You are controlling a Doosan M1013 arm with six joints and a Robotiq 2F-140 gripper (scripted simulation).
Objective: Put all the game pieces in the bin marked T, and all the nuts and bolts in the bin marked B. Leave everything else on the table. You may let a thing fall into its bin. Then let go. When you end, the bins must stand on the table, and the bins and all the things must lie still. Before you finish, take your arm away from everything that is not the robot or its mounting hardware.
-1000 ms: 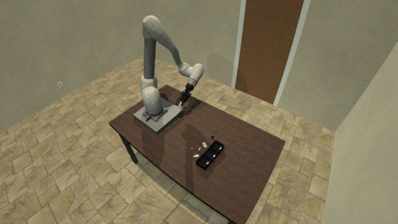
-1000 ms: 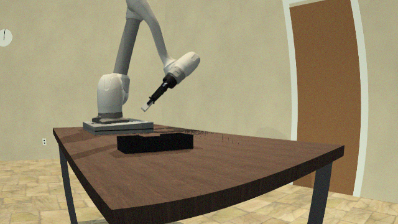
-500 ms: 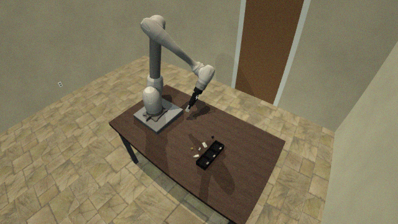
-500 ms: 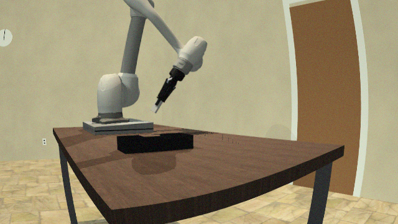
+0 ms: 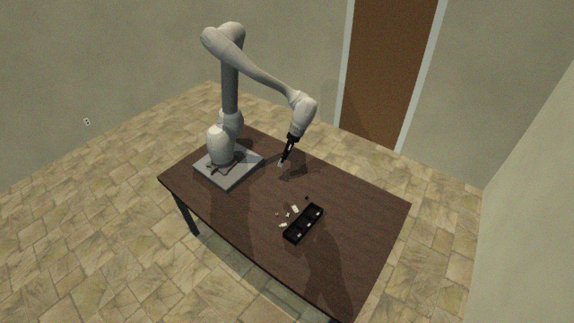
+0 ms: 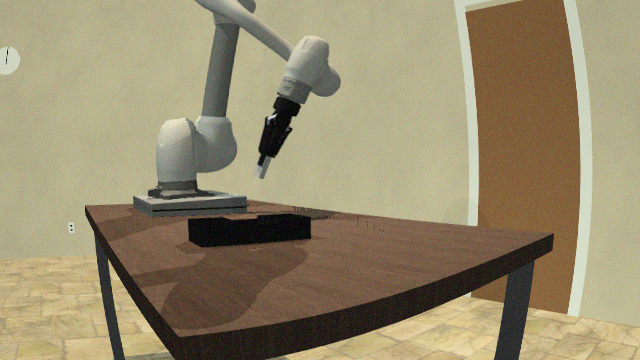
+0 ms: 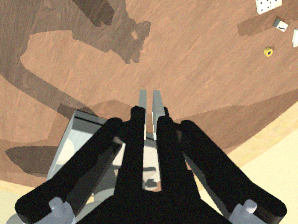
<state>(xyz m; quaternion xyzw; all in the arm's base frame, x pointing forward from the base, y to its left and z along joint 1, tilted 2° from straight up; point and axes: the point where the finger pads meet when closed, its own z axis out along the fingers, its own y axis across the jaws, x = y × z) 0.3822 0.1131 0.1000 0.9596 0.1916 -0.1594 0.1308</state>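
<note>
My hand is 28 cm short of the black bin, 23 cm to the left of it and 13 cm above it. Also, from my hand: white domino 18 cm ahead, 16 cm to the right, 15 cm below; then gold ring-shaped nut 12 cm ahead, 25 cm to the right, 15 cm below; then dark piece 21 cm ahead, 6 cm to the right, 14 cm below.
</note>
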